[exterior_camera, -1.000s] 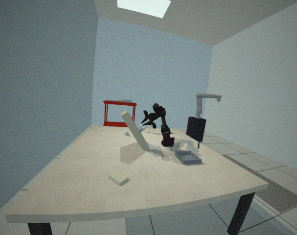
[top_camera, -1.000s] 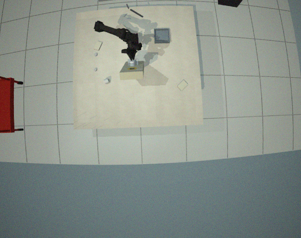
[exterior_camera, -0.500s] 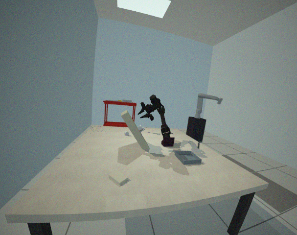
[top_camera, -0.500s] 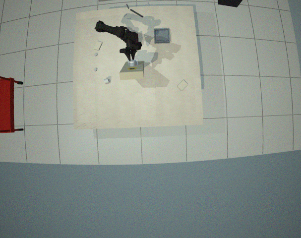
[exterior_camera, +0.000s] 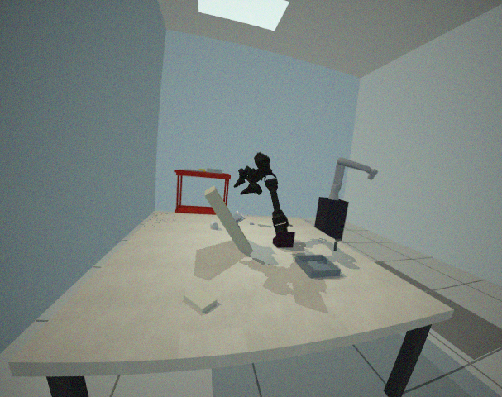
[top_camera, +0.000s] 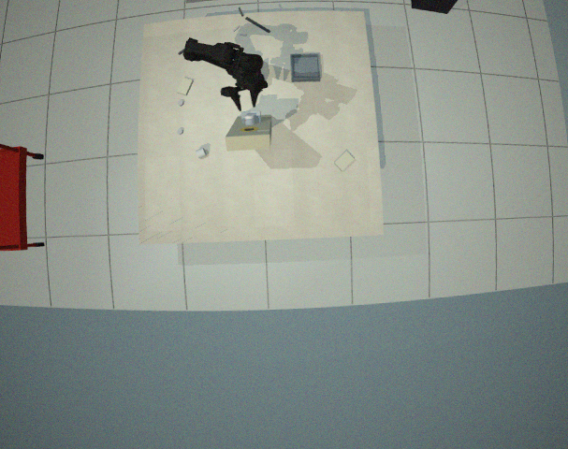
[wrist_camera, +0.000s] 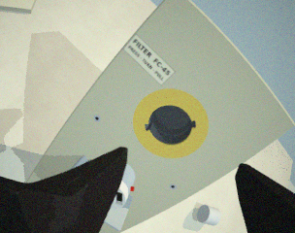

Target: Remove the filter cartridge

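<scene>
Right now the filter cartridge is 10 mm behind my gripper tip, 10 mm to the right of it and 140 mm below it. The rest, counted from my gripper tip: service panel 30 mm ahead, 160 mm below; grey tray 380 mm behind, 250 mm to the left, 300 mm below.
</scene>
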